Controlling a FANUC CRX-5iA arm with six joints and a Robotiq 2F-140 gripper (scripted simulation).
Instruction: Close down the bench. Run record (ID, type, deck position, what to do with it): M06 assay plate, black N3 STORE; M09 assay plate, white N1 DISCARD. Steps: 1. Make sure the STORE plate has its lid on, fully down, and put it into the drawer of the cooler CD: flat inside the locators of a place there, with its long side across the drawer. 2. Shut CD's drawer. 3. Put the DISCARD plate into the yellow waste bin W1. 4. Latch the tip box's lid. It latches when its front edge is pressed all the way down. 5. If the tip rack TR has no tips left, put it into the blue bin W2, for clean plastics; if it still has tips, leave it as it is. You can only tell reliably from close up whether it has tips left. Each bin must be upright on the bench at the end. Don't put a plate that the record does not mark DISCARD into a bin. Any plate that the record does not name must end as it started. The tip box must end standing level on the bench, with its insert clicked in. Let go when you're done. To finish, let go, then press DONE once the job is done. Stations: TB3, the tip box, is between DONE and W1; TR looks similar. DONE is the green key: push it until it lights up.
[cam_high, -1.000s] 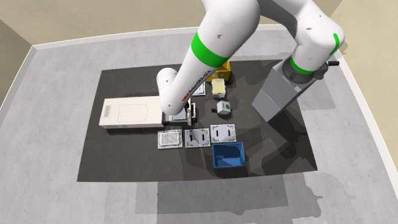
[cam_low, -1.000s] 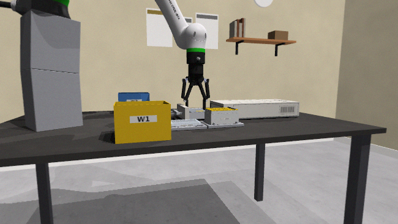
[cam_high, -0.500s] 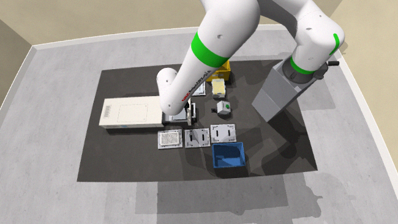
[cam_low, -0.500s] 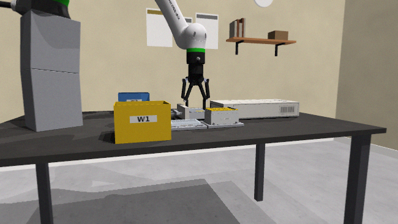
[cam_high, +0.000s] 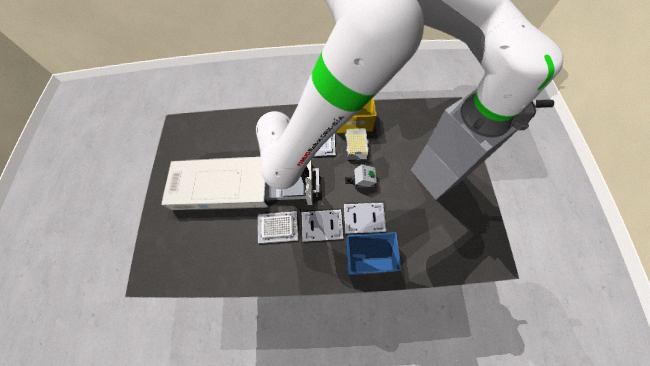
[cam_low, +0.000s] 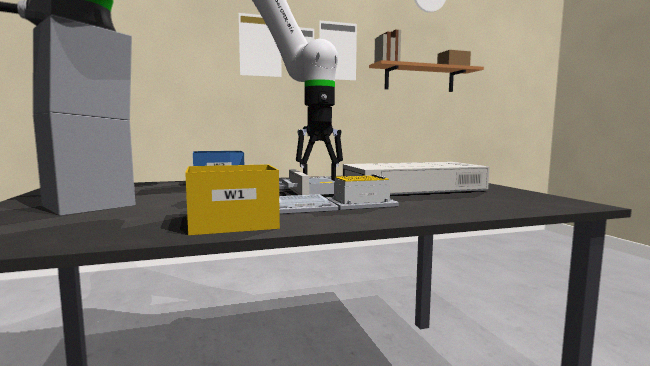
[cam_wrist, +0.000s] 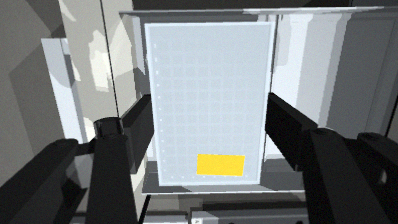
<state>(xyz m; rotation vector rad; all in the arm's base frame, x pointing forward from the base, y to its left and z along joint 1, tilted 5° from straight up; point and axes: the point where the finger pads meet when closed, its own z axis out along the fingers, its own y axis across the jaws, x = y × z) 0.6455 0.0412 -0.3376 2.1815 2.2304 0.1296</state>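
Now: the drawer 30 mm ahead of my hand and 20 mm below it. From my hand the other things lie so: white assay plate (60 mm ahead, 190 mm to the left, 40 mm below); then cooler CD (180 mm ahead, 20 mm below); then yellow tip rack TR (60 mm ahead, 200 mm to the right).
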